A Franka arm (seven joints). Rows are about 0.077 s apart.
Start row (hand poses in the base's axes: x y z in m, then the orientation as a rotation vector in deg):
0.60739, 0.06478, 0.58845, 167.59, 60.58, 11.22
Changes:
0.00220, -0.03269, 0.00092, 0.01, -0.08, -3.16
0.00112, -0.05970, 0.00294, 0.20, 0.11, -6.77
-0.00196, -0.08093, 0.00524, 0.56, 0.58, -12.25
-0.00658, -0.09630, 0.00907, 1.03, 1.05, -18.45
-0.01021, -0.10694, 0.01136, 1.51, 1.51, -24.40
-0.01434, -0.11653, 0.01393, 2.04, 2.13, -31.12
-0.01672, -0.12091, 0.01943, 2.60, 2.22, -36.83
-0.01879, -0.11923, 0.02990, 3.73, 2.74, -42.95
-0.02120, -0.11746, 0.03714, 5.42, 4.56, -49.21
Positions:
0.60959, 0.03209, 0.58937, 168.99, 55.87, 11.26
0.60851, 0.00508, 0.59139, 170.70, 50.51, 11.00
0.60543, -0.01615, 0.59369, 173.12, 42.30, 10.36
0.60081, -0.03152, 0.59752, 175.42, 32.88, 9.74
0.59718, -0.04216, 0.59981, 177.17, 23.73, 9.11
0.59305, -0.05175, 0.60238, 178.60, 13.29, 8.22
0.59067, -0.05613, 0.60788, 179.26, 4.33, 8.13
0.58860, -0.05445, 0.61835, -179.41, 5.35, -7.67
0.58619, -0.05268, 0.62559, -177.15, 15.14, -5.54

